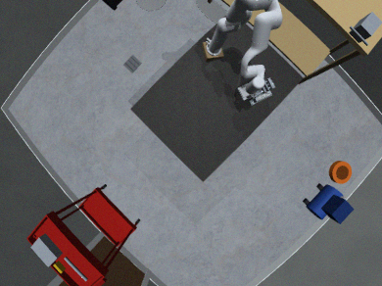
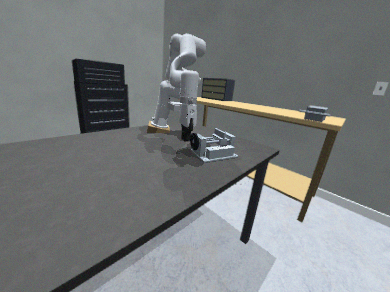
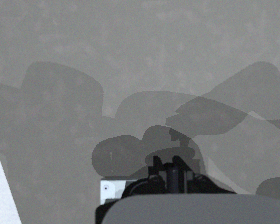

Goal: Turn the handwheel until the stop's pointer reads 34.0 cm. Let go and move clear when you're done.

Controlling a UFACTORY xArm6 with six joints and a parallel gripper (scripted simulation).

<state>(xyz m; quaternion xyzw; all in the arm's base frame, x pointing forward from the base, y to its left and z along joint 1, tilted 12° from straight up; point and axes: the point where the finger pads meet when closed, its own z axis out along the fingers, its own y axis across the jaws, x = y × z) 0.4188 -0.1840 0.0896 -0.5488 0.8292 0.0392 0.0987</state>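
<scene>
My gripper is now 1 cm to the right of the upright knob. From my hand the other things lie so: handwheel (2 cm to the left, 1 cm below, 1 cm ahead); sliding stop (16 cm to the left, 9 cm ahead, 1 cm below).
</scene>
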